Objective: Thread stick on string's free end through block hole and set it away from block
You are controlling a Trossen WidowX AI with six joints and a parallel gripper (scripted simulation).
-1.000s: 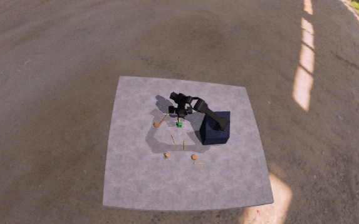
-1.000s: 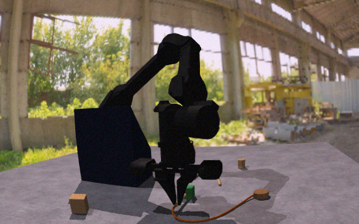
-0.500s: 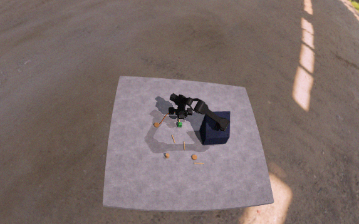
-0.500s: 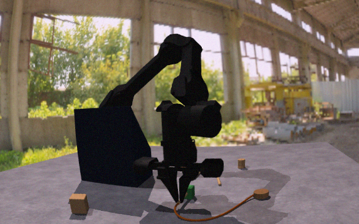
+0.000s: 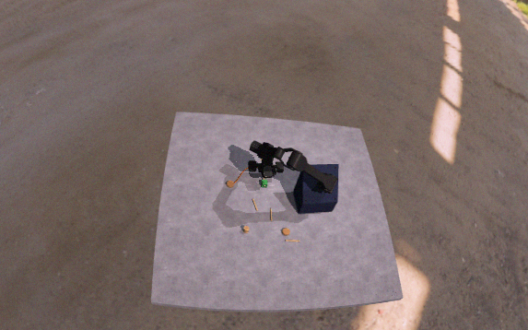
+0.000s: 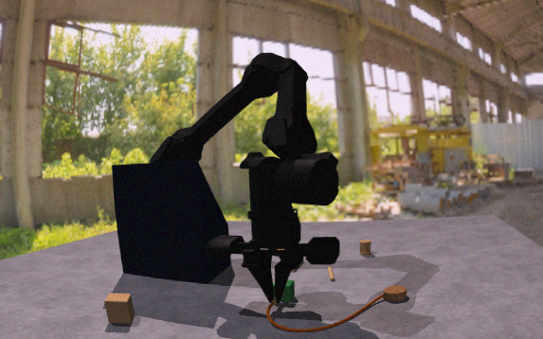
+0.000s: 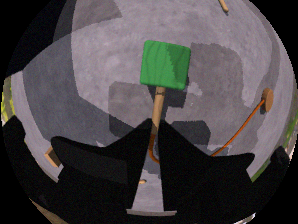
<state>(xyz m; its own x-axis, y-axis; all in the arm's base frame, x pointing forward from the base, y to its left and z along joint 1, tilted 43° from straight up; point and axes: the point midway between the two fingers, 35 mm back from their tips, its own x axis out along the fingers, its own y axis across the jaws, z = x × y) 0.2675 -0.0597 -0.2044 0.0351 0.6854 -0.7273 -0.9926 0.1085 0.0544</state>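
The green block lies 10 mm ahead of my gripper tip and 50 mm to the left of it. The rest, counted from my gripper tip: round wooden button: 190 mm ahead, 30 mm to the left, 10 mm below; short wooden cylinder: 160 mm ahead, 330 mm to the left; wooden block: 220 mm behind, 100 mm to the right.
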